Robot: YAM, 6 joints.
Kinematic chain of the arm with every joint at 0, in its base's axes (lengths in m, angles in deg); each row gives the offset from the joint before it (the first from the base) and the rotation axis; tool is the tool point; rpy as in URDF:
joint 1: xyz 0 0 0.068 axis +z
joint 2: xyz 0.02 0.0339 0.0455 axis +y
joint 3: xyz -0.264 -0.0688 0 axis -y
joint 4: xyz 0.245 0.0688 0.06 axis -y
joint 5: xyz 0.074 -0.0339 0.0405 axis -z
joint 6: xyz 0.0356 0 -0.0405 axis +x
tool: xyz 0 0 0 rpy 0 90 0
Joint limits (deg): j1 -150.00..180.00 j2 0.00..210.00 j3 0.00..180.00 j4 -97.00..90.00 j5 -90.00..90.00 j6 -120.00..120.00
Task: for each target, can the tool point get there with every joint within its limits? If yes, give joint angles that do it. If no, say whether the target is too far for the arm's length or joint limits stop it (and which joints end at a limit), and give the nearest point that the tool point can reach.
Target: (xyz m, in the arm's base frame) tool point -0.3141 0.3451 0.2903
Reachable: yes | joints 136.55 119.51 105.86 -26.61 75.83 -1.19
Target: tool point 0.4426 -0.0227 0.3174
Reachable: yes | joints -6.46 109.88 98.29 -22.25 -49.97 -29.36
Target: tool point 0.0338 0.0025 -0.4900
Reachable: no: joint limits stop it (at a limit: joint 2) | nearest point 0.0984 0.0073 -0.3478 | short by 0.156 m
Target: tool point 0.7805 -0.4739 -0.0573
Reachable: no: too far | nearest point 0.5425 -0.3294 -0.0041 | short by 0.283 m
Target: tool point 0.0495 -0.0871 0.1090
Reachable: yes | joints -49.94 80.10 21.95 -64.45 30.77 9.93
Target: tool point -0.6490 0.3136 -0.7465
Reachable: no: too far | nearest point -0.4011 0.1938 -0.3221 | short by 0.506 m
